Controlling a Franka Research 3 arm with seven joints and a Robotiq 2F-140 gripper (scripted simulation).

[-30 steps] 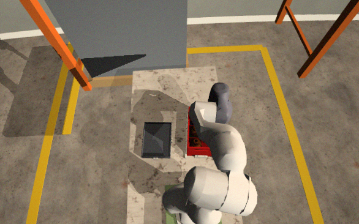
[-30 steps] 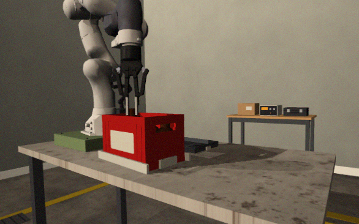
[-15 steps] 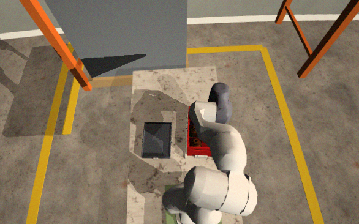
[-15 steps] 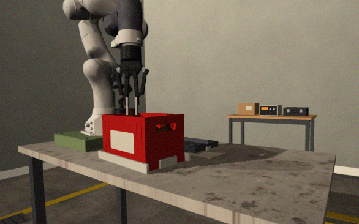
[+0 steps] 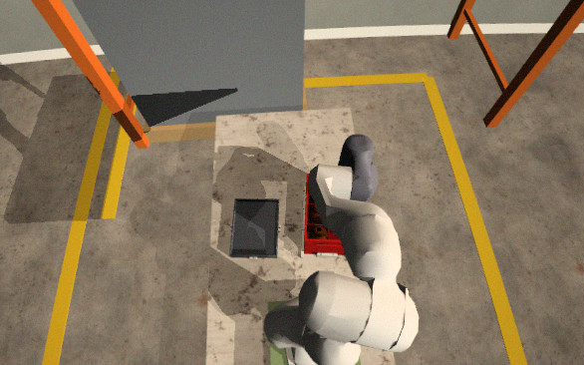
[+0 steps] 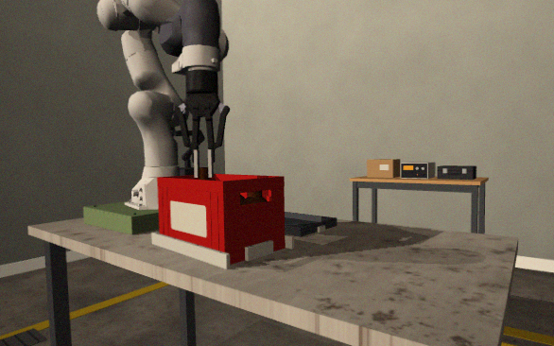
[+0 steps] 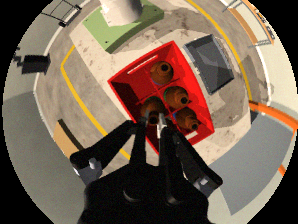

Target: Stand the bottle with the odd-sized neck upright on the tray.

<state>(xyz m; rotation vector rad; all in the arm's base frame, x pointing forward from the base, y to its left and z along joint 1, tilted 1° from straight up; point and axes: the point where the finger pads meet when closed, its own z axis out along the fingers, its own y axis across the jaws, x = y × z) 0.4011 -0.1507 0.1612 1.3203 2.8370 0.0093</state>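
The brown bottle lies 9 cm below my hand. From my hand the other things lie so: dark tray: 1 cm behind, 34 cm to the left, 20 cm below; then red crate: 1 cm ahead, 4 cm to the left, 13 cm below.
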